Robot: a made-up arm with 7 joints. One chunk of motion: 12 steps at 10 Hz.
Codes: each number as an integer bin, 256 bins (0 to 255) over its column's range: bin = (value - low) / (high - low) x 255, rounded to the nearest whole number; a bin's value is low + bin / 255 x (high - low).
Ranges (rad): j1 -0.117..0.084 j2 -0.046..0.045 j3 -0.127..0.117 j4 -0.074..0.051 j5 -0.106..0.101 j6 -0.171..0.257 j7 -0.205..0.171
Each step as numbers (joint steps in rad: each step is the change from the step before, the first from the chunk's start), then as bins.
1 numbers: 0.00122 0.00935 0.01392 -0.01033 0.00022 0.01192 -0.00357
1 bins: 150 155 147 130 131 109 137
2 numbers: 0.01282 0.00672 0.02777 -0.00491 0.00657 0.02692 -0.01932
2 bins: 165 148 162 141 139 118 126
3 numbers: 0.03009 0.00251 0.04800 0.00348 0.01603 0.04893 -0.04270
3 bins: 187 136 183 158 150 131 110
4 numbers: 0.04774 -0.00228 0.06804 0.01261 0.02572 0.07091 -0.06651
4 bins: 209 123 204 177 162 144 94
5 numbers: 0.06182 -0.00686 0.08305 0.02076 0.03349 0.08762 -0.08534
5 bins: 227 110 220 193 172 154 81
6 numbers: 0.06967 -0.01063 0.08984 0.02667 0.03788 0.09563 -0.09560
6 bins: 237 99 227 205 177 159 74
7 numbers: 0.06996 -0.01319 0.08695 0.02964 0.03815 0.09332 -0.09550
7 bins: 237 92 224 211 178 157 74
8 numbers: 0.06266 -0.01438 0.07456 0.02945 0.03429 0.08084 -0.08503
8 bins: 228 89 211 211 173 150 81
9 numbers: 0.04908 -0.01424 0.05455 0.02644 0.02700 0.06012 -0.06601
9 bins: 211 89 190 205 164 138 94
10 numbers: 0.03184 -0.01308 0.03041 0.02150 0.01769 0.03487 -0.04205
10 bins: 189 92 165 195 152 123 111
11 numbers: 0.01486 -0.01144 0.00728 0.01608 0.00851 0.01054 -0.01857
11 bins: 167 97 140 184 141 108 126
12 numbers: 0.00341 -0.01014 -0.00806 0.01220 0.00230 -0.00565 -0.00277
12 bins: 153 100 124 176 133 99 137
